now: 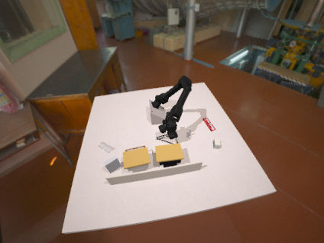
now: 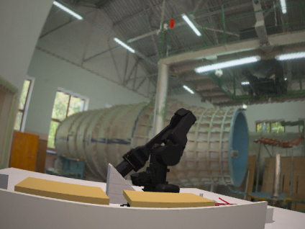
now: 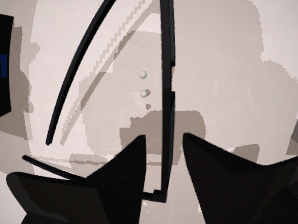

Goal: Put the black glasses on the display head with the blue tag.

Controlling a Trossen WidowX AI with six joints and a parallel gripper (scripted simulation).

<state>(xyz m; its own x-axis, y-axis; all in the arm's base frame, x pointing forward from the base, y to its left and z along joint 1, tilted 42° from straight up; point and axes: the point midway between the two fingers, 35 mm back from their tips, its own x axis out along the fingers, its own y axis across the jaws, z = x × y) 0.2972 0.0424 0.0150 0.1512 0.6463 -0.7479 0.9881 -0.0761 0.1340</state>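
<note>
The grey peg is 150 mm to the left of my gripper tip, 40 mm ahead of it and 10 mm above it. From my gripper tip the other things lie so: grey-blue block: 450 mm to the right, 150 mm ahead, 40 mm above; low white wall: 300 mm ahead, 190 mm to the right, 40 mm above; white cube: 310 mm to the left, 190 mm ahead, 10 mm above.
</note>
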